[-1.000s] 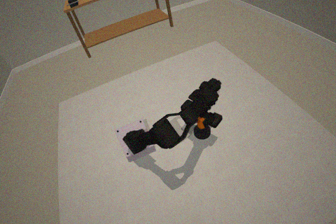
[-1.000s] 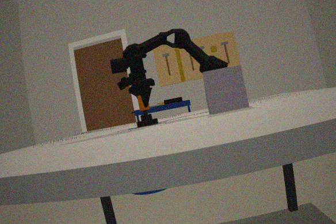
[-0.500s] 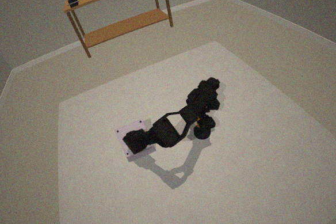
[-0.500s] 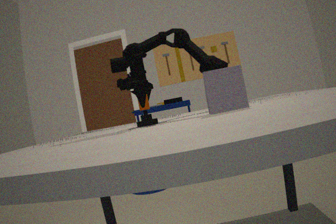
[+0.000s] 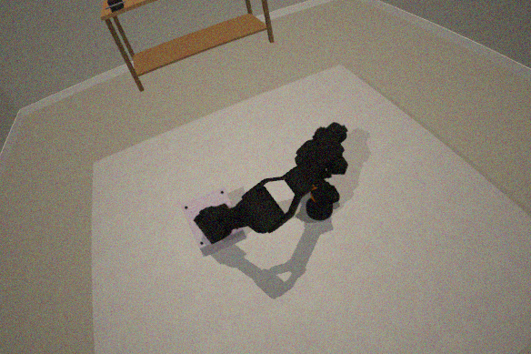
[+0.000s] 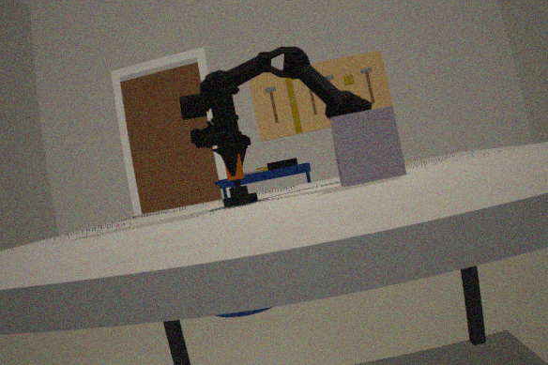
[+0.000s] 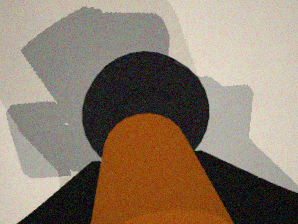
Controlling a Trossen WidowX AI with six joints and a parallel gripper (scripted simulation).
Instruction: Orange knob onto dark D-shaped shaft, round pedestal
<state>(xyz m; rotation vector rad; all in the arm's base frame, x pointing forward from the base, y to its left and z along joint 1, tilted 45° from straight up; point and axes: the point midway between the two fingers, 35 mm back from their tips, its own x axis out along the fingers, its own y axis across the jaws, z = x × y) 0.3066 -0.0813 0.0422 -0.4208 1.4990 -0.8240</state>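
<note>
Right now the round pedestal is 4 cm below my gripper tip. From my gripper tip the other things lie so: orange knob (2 cm above).
</note>
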